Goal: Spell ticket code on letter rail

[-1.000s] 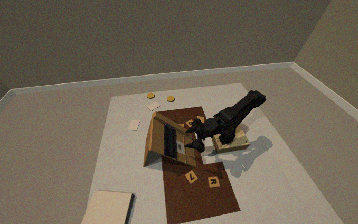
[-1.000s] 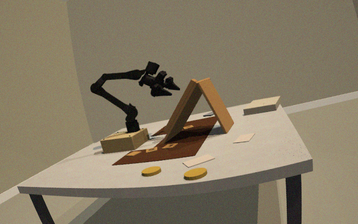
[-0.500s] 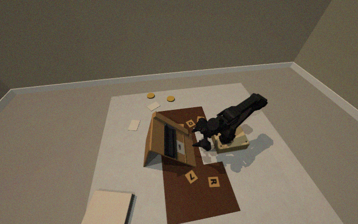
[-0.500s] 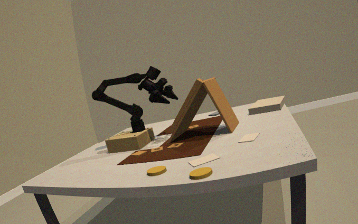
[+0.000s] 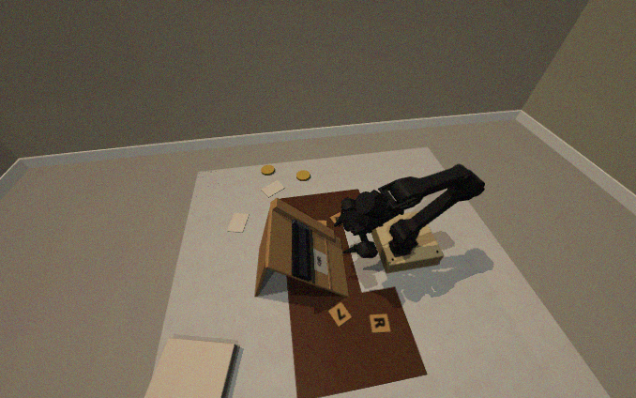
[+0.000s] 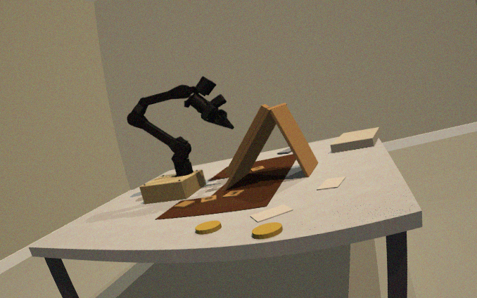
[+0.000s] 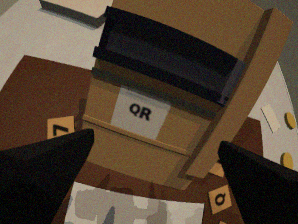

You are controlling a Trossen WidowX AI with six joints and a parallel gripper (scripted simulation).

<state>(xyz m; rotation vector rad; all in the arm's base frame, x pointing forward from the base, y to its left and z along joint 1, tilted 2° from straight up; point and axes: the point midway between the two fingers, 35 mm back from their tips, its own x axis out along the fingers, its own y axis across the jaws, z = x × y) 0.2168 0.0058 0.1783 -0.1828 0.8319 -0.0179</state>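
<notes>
Now: gripper tip 110 mm above the white ticket, 60 mm short of it and 10 mm to the right of it. Also, from my gripper tip: flat beige box 500 mm ahead, 300 mm to the left, 200 mm below; then brown mat 210 mm below, 40 mm behind, 30 mm to the right.
</notes>
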